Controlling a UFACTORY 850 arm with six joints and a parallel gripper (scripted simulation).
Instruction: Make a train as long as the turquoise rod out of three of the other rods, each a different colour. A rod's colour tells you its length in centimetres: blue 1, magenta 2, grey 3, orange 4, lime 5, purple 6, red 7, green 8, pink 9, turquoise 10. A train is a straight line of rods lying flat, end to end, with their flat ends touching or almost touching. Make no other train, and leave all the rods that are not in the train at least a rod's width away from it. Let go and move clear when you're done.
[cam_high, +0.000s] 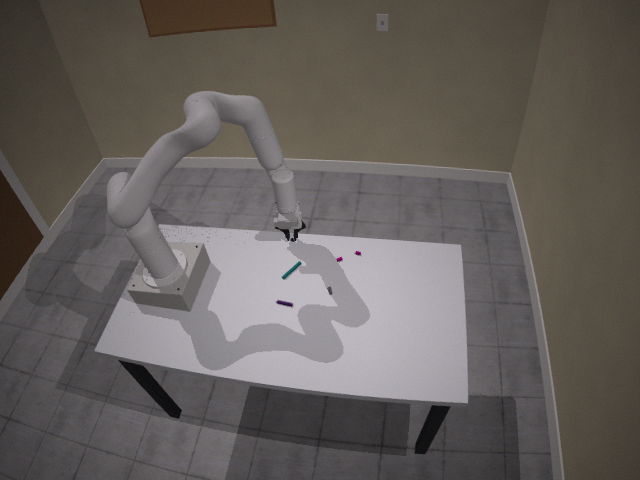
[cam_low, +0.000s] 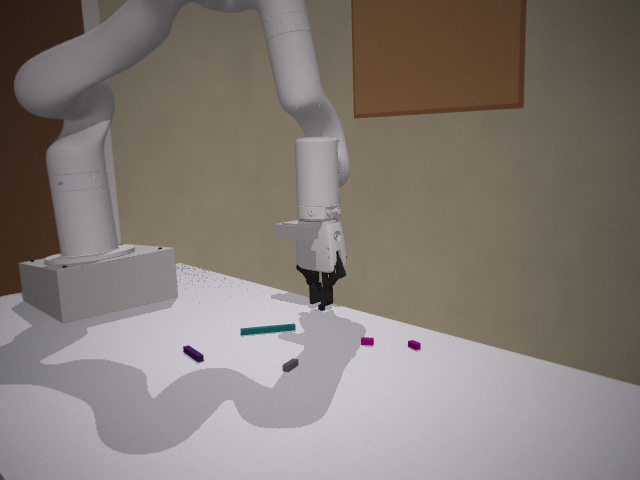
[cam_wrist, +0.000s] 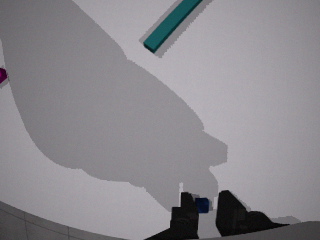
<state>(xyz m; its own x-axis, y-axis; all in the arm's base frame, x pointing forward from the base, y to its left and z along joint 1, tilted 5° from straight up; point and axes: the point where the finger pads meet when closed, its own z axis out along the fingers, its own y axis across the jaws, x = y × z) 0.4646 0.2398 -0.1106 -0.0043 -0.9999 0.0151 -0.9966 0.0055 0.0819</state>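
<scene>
Now: the blue rod 3 cm below my hand. Round my hand: purple rod: 32 cm to the right, 3 cm below; turquoise rod: 1 cm ahead, 16 cm to the right, 3 cm below; grey rod: 17 cm ahead, 26 cm to the right, 3 cm below.
</scene>
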